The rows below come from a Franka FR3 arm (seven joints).
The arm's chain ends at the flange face. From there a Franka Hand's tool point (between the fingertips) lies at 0.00 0.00 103.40 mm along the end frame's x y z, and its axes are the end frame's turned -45 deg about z.
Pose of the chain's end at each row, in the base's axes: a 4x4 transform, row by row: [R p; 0 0 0 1], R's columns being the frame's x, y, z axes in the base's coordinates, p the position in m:
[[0.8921, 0.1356, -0.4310, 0.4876], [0.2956, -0.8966, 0.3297, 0.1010], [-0.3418, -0.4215, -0.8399, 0.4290], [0, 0, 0, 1]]
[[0.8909, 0.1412, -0.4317, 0.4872], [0.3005, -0.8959, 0.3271, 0.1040], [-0.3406, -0.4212, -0.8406, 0.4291], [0, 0, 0, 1]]
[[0.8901, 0.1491, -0.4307, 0.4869], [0.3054, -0.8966, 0.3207, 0.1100], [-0.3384, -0.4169, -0.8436, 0.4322], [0, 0, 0, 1]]
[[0.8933, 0.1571, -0.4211, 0.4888], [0.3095, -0.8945, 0.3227, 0.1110], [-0.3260, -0.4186, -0.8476, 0.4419], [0, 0, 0, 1]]
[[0.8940, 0.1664, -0.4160, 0.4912], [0.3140, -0.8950, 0.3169, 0.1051], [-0.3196, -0.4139, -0.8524, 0.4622], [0, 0, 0, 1]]
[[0.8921, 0.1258, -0.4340, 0.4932], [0.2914, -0.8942, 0.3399, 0.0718], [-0.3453, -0.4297, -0.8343, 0.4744], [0, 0, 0, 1]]
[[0.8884, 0.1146, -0.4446, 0.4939], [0.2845, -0.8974, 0.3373, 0.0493], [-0.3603, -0.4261, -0.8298, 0.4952], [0, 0, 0, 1]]
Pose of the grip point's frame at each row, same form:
[[0.5349, 0.7267, -0.4310, 0.4430], [0.8430, -0.4250, 0.3297, 0.1351], [0.0564, -0.5397, -0.8399, 0.3422], [0, 0, 0, 1]]
[[0.5301, 0.7298, -0.4317, 0.4426], [0.8460, -0.4210, 0.3271, 0.1378], [0.0570, -0.5387, -0.8406, 0.3422], [0, 0, 0, 1]]
[[0.5240, 0.7348, -0.4307, 0.4424], [0.8499, -0.4180, 0.3207, 0.1432], [0.0555, -0.5341, -0.8436, 0.3450], [0, 0, 0, 1]]
[[0.5206, 0.7427, -0.4211, 0.4453], [0.8514, -0.4137, 0.3227, 0.1444], [0.0655, -0.5265, -0.8476, 0.3543], [0, 0, 0, 1]]
[[0.5145, 0.7498, -0.4160, 0.4482], [0.8549, -0.4108, 0.3169, 0.1379], [0.0667, -0.5187, -0.8524, 0.3741], [0, 0, 0, 1]]
[[0.5419, 0.7198, -0.4340, 0.4483], [0.8383, -0.4262, 0.3399, 0.1069], [0.0597, -0.5480, -0.8343, 0.3881], [0, 0, 0, 1]]
[[0.5472, 0.7092, -0.4446, 0.4479], [0.8357, -0.4334, 0.3373, 0.0842], [0.0465, -0.5561, -0.8298, 0.4094], [0, 0, 0, 1]]

